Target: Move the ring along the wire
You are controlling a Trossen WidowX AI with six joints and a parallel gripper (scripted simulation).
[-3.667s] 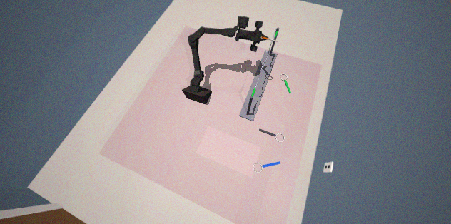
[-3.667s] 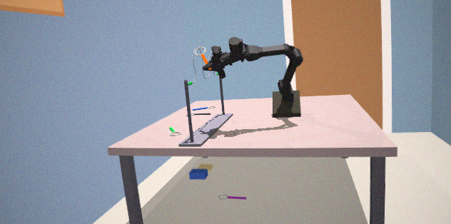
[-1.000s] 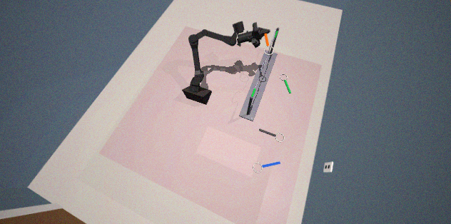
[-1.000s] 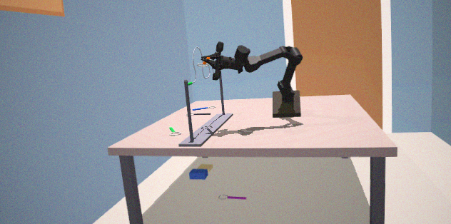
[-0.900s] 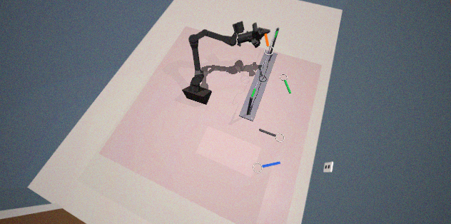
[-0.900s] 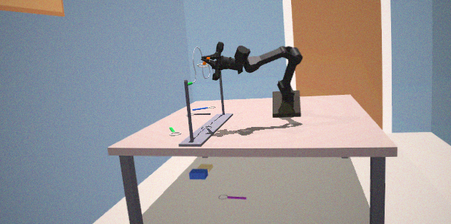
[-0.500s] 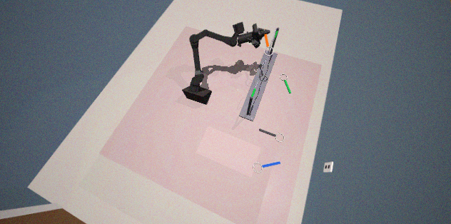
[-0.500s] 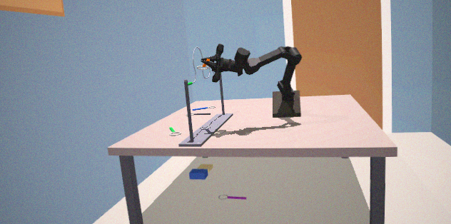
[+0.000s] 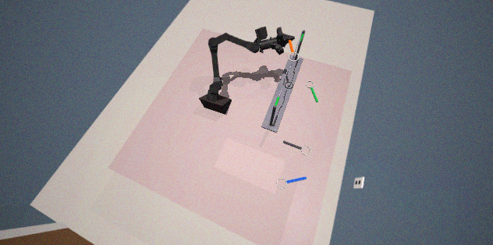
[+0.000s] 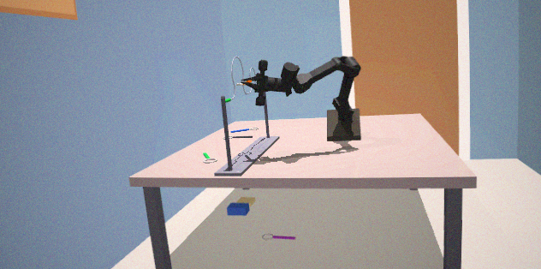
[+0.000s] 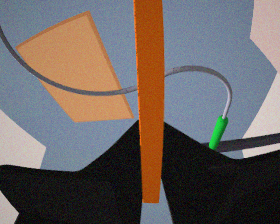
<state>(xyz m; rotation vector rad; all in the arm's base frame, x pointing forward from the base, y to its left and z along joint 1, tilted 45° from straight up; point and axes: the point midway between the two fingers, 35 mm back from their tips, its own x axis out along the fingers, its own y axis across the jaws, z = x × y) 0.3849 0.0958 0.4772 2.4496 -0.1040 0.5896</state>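
Right now my gripper tip is 9 cm to the left of the orange-handled ring and 2 cm above it. Also, from my gripper tip: green-handled ring 35 cm below, 21 cm ahead, 11 cm to the right; dark-handled ring 56 cm to the right, 35 cm below, 19 cm ahead; blue-handled ring 78 cm to the right, 35 cm below, 17 cm ahead.
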